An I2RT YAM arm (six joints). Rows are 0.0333 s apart.
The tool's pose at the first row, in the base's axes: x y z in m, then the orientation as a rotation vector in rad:
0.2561, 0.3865, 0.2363, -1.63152, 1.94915, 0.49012
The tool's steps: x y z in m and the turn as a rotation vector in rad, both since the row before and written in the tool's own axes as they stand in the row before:
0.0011, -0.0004, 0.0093, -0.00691, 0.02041, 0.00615
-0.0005, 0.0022, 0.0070, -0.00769, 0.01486, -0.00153
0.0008, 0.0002, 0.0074, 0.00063, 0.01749, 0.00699
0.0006, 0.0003, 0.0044, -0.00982, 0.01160, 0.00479
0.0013, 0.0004, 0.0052, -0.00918, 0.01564, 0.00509
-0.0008, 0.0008, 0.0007, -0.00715, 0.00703, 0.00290
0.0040, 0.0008, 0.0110, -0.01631, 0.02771, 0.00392
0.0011, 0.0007, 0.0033, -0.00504, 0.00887, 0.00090
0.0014, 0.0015, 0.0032, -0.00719, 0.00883, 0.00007
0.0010, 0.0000, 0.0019, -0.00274, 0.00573, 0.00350
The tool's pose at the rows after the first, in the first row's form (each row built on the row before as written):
0.2580, 0.3911, 0.2284, -1.64137, 1.96993, 0.48492
0.2571, 0.3960, 0.2230, -1.65562, 1.97975, 0.48162
0.2580, 0.3996, 0.2165, -1.65844, 1.99868, 0.47057
0.2583, 0.4016, 0.2125, -1.66627, 2.01219, 0.47425
0.2585, 0.4035, 0.2075, -1.67566, 2.02883, 0.47434
0.2579, 0.4047, 0.2073, -1.68107, 2.03715, 0.47788
0.2579, 0.4074, 0.1959, -1.70256, 2.06187, 0.47628
0.2574, 0.4083, 0.1925, -1.70968, 2.06943, 0.47543
0.2560, 0.4090, 0.1890, -1.71879, 2.07638, 0.47673
0.2560, 0.4091, 0.1869, -1.72030, 2.08399, 0.47647

